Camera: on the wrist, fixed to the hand. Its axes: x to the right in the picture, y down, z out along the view.
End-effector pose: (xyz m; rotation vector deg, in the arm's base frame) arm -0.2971 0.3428 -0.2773 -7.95 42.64 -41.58
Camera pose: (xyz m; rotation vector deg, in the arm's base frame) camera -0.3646 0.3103 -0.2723 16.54 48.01 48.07
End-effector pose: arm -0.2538 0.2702 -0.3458 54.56 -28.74 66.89
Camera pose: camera -0.2054 0.2868 -0.4007 5.36 -74.68 139.58
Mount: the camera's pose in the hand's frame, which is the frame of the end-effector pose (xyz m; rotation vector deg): -0.0161 -0.0635 -0.0367 -13.34 8.96 89.10
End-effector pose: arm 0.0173 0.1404 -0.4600 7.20 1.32 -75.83
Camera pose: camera -0.0461 0.1446 -0.5000 1.07 9.94 14.18
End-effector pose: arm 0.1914 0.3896 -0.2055 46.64 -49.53 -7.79
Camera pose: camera 0.2203 0.3733 -0.2729 -12.38 -62.59 66.14
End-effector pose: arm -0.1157 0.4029 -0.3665 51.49 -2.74 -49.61
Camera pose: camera -0.1532 0.4180 -0.4298 26.56 -24.95 36.66
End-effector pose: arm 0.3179 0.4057 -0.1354 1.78 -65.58 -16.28
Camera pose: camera 0.3317 0.3439 -0.1758 -56.35 -40.26 54.66
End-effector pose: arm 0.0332 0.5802 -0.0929 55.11 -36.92 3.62
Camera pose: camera 0.0586 0.5753 -0.1634 2.26 -62.32 79.29
